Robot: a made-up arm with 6 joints.
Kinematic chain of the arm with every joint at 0, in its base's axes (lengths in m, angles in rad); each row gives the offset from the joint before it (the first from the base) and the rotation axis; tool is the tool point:
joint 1: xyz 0 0 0.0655 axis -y
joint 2: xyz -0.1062 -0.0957 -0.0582 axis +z
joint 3: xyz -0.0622 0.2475 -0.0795 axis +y
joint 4: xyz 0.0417 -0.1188 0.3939 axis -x
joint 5: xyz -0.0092 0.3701 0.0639 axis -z
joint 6: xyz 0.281 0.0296 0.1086 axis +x
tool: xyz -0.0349 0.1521 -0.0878
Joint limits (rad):
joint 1: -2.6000..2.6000
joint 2: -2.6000..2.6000
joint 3: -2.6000..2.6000
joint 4: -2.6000..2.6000
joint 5: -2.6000..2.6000
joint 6: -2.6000..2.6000
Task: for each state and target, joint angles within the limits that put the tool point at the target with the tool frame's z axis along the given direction. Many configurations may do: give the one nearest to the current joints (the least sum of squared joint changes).
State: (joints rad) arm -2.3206 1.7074 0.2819 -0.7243 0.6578 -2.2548
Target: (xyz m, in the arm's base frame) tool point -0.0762 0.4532 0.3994 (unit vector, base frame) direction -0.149 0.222 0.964
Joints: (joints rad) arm -1.6002 1.5767 1.1009 -0.6554 0.3034 -2.0787
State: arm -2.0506 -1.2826 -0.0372 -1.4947 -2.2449 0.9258
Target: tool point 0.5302 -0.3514 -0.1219 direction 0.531 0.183 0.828
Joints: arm -2.2938 -1.7128 0.8514 -1.8434 -2.6000 0.1634
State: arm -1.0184 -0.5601 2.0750 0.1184 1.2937 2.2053
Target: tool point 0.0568 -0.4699 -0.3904 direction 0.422 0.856 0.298
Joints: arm -1.3575 -0.6738 1.5211 -0.5910 1.7245 2.6000
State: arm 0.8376 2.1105 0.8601 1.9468 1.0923 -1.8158
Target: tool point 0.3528 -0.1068 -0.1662 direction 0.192 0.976 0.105
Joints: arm 1.7063 2.6000 1.4929 2.5812 0.4290 -2.5332
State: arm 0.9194 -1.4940 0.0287 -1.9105 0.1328 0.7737
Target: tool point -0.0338 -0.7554 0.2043 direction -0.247 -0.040 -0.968
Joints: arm 1.0126 -1.0831 0.8012 -2.0055 0.6125 0.1186
